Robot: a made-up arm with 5 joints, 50 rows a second.
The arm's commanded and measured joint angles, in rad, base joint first. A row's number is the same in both.
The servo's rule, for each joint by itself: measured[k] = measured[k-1] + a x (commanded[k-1-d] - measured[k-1]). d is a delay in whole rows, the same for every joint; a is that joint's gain. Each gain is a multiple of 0.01, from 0.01 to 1. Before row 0 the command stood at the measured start. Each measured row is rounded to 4 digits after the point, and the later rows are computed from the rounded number. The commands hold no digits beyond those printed.
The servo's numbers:
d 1
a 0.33 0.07 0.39 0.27 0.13
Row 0, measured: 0.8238 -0.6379 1.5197 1.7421 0.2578
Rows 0 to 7, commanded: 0.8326 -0.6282 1.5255 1.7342 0.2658; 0.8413 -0.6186 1.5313 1.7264 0.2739; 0.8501 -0.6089 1.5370 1.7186 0.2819; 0.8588 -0.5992 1.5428 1.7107 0.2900; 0.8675 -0.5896 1.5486 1.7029 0.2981; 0.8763 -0.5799 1.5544 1.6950 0.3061; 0.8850 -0.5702 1.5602 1.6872 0.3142; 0.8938 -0.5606 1.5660 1.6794 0.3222
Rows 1 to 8, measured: 0.8238 -0.6379 1.5197 1.7421 0.2578; 0.8267 -0.6372 1.5220 1.7400 0.2588; 0.8315 -0.6359 1.5256 1.7363 0.2608; 0.8376 -0.6340 1.5300 1.7315 0.2635; 0.8446 -0.6316 1.5350 1.7259 0.2669; 0.8522 -0.6287 1.5403 1.7197 0.2710; 0.8602 -0.6253 1.5458 1.7130 0.2756; 0.8684 -0.6214 1.5514 1.7060 0.2806
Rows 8 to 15, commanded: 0.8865 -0.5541 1.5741 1.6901 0.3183; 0.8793 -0.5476 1.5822 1.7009 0.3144; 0.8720 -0.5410 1.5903 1.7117 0.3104; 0.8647 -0.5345 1.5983 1.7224 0.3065; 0.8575 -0.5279 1.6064 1.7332 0.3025; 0.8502 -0.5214 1.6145 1.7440 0.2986; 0.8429 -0.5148 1.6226 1.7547 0.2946; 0.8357 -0.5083 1.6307 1.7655 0.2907
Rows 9 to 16, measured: 0.8768 -0.6171 1.5571 1.6988 0.2860; 0.8800 -0.6127 1.5637 1.6965 0.2902; 0.8798 -0.6081 1.5709 1.6977 0.2933; 0.8772 -0.6034 1.5785 1.7015 0.2955; 0.8731 -0.5986 1.5862 1.7071 0.2969; 0.8680 -0.5937 1.5941 1.7141 0.2976; 0.8621 -0.5886 1.6021 1.7222 0.2977; 0.8558 -0.5834 1.6101 1.7310 0.2973
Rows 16 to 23, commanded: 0.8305 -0.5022 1.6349 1.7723 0.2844; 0.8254 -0.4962 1.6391 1.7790 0.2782; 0.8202 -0.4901 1.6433 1.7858 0.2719; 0.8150 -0.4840 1.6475 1.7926 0.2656; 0.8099 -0.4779 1.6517 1.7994 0.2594; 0.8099 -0.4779 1.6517 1.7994 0.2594; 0.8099 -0.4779 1.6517 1.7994 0.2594; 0.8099 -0.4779 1.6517 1.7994 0.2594
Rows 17 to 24, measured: 0.8492 -0.5781 1.6181 1.7403 0.2964; 0.8430 -0.5728 1.6247 1.7489 0.2948; 0.8372 -0.5674 1.6303 1.7570 0.2926; 0.8316 -0.5620 1.6354 1.7648 0.2899; 0.8261 -0.5565 1.6401 1.7723 0.2867; 0.8208 -0.5510 1.6446 1.7796 0.2832; 0.8172 -0.5459 1.6474 1.7849 0.2801; 0.8148 -0.5411 1.6491 1.7888 0.2774
